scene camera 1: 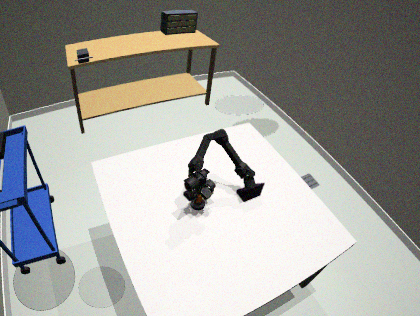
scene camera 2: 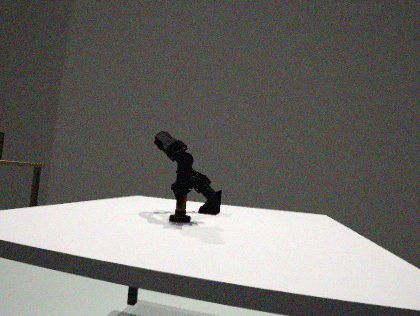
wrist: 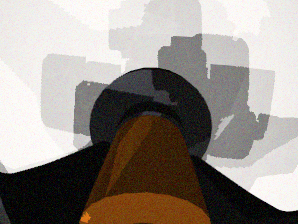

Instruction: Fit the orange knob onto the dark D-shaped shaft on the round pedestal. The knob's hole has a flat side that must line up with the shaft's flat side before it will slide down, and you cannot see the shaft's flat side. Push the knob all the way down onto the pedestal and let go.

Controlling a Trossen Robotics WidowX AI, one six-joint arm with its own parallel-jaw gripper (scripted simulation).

Scene:
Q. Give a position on a dark round pedestal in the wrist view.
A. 150, 91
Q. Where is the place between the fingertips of my gripper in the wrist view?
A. At 148, 157

